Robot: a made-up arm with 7 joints.
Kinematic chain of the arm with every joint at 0, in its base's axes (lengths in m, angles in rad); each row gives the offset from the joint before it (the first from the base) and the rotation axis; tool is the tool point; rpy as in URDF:
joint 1: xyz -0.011 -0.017 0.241 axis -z
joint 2: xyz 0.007 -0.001 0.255 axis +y
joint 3: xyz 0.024 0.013 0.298 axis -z
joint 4: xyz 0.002 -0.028 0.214 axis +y
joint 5: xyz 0 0.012 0.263 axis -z
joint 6: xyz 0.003 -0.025 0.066 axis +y
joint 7: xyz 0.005 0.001 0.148 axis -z
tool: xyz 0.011 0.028 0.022 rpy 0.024 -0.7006 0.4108
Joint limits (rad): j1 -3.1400..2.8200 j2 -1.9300..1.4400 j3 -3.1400..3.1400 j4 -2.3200..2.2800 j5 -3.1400..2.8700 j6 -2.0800..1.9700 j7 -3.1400..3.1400
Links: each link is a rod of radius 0.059 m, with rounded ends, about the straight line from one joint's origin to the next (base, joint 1, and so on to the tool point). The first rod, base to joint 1, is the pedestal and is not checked.
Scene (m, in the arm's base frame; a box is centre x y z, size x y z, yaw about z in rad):
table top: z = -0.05
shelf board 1: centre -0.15 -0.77 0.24 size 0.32 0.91 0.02 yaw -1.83
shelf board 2: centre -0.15 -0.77 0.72 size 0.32 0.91 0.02 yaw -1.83
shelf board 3: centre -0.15 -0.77 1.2 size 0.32 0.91 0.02 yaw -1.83
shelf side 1: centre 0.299 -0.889 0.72 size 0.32 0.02 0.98 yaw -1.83
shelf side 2: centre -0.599 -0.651 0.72 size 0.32 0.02 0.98 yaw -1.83
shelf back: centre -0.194 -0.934 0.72 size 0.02 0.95 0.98 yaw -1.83
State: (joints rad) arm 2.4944 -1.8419 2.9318 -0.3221 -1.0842 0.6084 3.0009
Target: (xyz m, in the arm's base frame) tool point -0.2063 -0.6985 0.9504
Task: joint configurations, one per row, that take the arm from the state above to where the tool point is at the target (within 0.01 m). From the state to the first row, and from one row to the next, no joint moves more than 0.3 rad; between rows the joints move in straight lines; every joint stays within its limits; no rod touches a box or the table.
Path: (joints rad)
1: 2.4303 -1.5554 2.9249 -0.5934 -1.0991 0.5665 3.0123
2: 2.3662 -1.2689 2.9180 -0.8647 -1.1140 0.5247 3.0236
3: 2.3021 -0.9823 2.9111 -1.1360 -1.1288 0.4828 3.0350
4: 2.2381 -0.6958 2.9042 -1.4073 -1.1437 0.4409 3.0463
5: 2.1740 -0.4093 2.8973 -1.6786 -1.1586 0.3990 3.0577
6: 2.1099 -0.1228 2.8904 -1.9499 -1.1735 0.3572 3.0690
7: 2.0867 0.1279 2.8537 -1.6647 -1.1469 0.3466 3.0654
8: 2.0634 0.3786 2.8170 -1.3794 -1.1202 0.3360 3.0618

